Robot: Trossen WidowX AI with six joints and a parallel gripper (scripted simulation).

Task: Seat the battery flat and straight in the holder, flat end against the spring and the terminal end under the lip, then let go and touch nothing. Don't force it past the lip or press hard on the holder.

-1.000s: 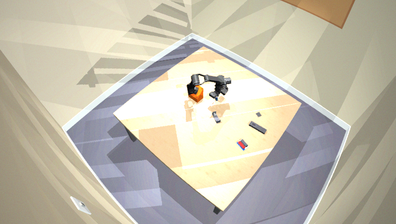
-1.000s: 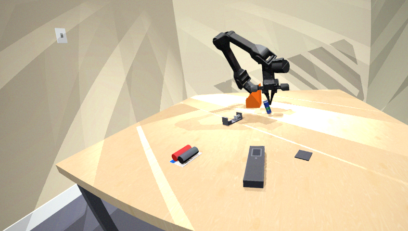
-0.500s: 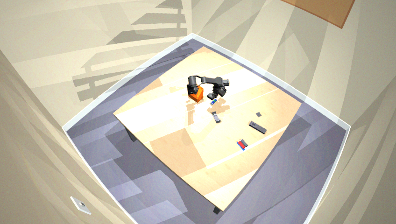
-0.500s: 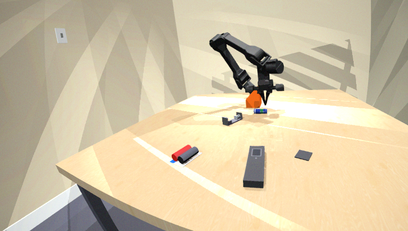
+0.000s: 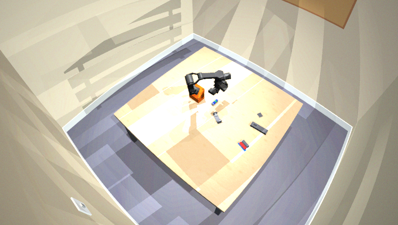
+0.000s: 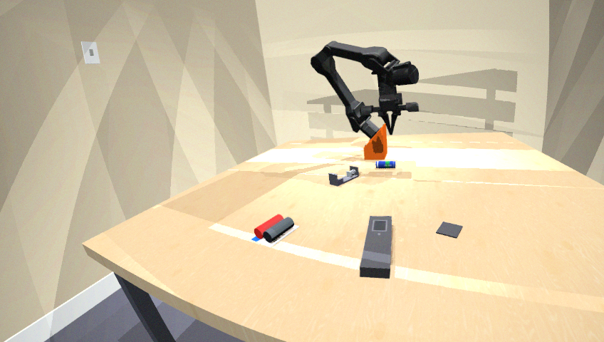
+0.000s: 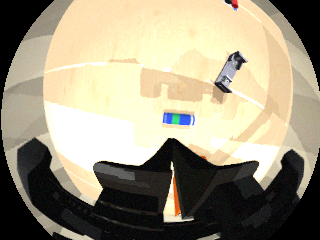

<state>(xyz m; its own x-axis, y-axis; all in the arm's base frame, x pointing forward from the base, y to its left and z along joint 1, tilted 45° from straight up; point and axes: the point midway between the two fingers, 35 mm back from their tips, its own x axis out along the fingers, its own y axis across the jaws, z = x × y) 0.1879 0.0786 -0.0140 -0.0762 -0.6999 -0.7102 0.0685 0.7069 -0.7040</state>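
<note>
My gripper tip is 10 cm above the green battery and 2 cm to the left of it. Also, from my gripper tip: white card (43 cm ahead, 23 cm to the right, 10 cm below); then remote control (46 cm ahead, 10 cm below, 2 cm to the right); then battery door (40 cm ahead, 11 cm to the left, 11 cm below).
</note>
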